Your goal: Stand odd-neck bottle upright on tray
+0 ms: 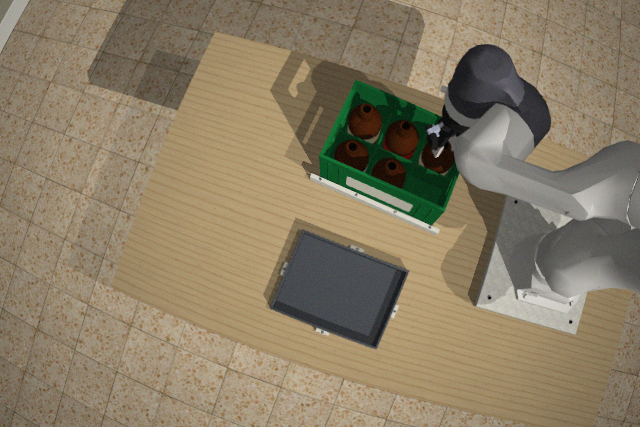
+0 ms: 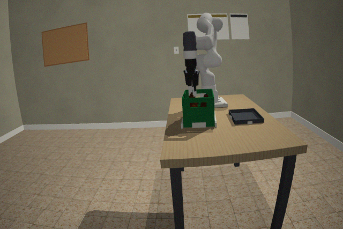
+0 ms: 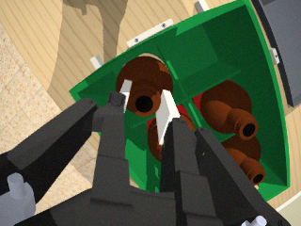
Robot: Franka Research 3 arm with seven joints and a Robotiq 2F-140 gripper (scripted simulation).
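The green crate lies 90 mm below my hand, 80 mm ahead of it and 50 mm to the left of it. Also, from my hand: glass bottle: 100 mm to the left, 90 mm below, 80 mm ahead; dark grey tray: 350 mm to the left, 160 mm below, 50 mm ahead.
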